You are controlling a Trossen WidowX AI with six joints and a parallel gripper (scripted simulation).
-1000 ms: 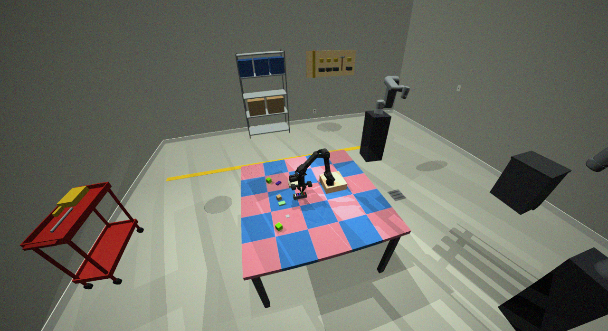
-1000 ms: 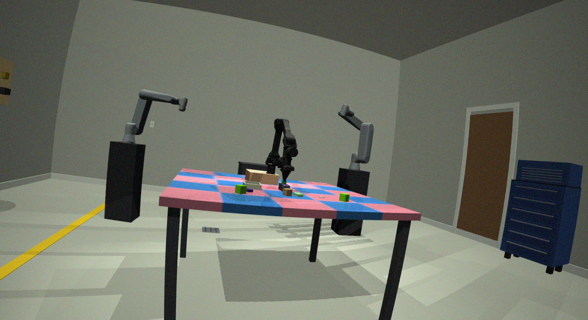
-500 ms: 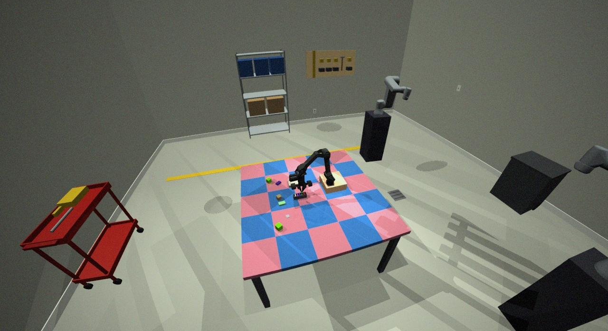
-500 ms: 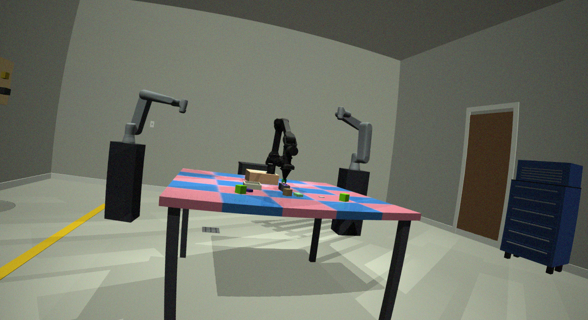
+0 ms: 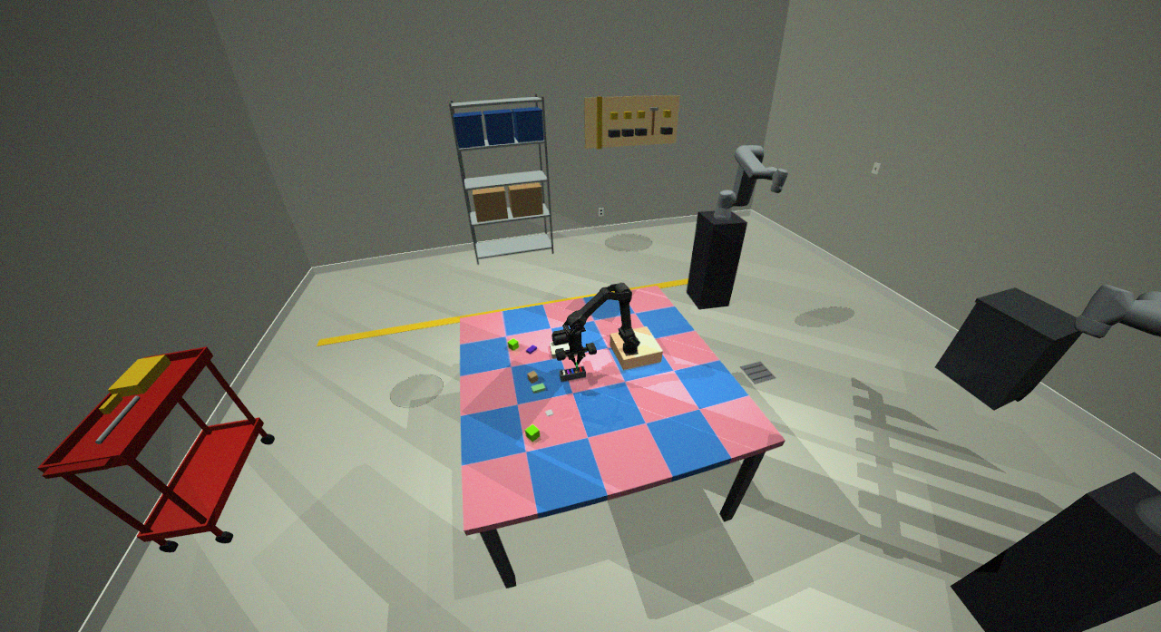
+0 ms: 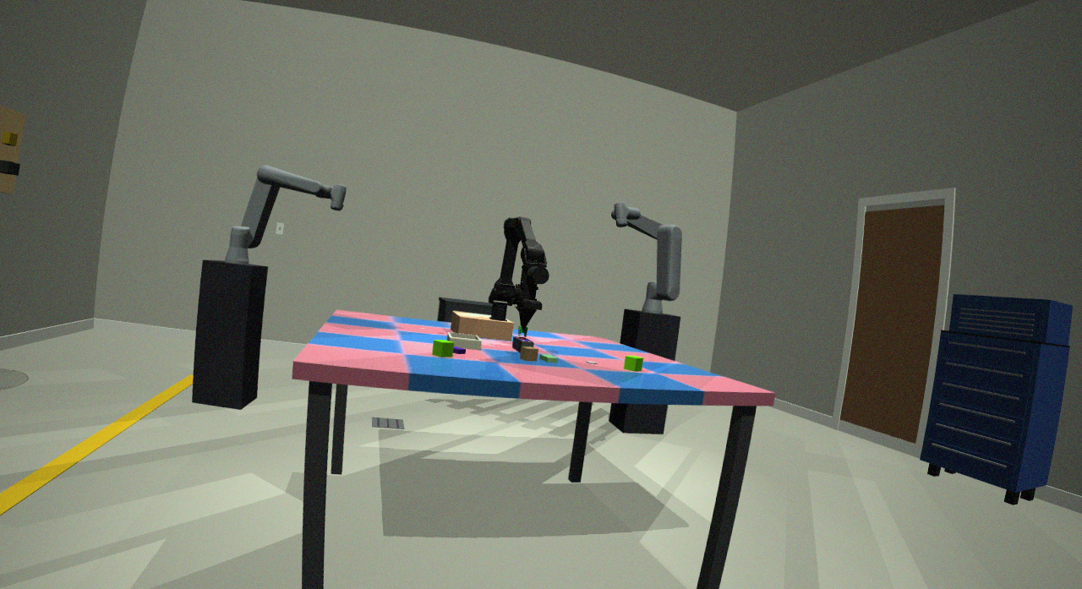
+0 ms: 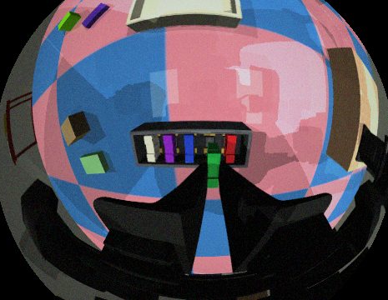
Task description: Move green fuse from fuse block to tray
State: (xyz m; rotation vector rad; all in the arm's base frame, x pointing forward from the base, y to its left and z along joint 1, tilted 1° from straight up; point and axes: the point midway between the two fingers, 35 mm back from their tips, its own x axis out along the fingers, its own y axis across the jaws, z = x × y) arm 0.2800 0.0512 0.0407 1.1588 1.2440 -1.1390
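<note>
My gripper tip is 5 cm above the blue fuse and 2 cm short of it. The rest, counted from my gripper tip: red fuse (5 cm below, 2 cm behind); then grey tray (20 cm to the right, 7 cm below, 4 cm ahead); then green fuse (1 cm below).
</note>
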